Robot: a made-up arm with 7 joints.
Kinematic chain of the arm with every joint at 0, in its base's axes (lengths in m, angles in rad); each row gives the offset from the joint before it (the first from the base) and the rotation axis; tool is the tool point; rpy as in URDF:
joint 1: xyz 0 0 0.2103 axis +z
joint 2: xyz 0 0 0 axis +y
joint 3: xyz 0 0 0.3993 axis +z
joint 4: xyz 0.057 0 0 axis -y
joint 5: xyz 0.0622 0 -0.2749 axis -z
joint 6: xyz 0 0 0 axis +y
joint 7: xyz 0.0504 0 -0.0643 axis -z
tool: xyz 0 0 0 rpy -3.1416 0 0
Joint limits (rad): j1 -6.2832..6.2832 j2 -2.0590..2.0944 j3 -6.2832..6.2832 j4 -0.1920..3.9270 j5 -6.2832..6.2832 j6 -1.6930..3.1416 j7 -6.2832..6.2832
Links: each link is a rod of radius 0.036 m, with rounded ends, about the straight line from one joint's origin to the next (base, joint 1, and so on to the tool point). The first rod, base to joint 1, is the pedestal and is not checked.
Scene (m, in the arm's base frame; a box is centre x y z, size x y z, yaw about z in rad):
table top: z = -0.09
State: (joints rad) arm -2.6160 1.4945 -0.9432 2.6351 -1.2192 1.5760 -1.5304
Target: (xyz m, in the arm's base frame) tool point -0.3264 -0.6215 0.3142
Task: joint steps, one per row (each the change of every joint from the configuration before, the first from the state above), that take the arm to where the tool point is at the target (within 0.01 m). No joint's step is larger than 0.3 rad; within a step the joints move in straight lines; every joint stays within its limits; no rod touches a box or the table.
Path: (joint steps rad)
1: 0.2347 -0.0144 -0.0089 0.1134 -0.0052 0.1110 0.0000
2: 0.2346 -0.0144 -0.0089 0.1133 -0.0051 0.1110 0.0000
3: 0.2347 -0.0145 -0.0089 0.1134 -0.0052 0.1110 0.0000

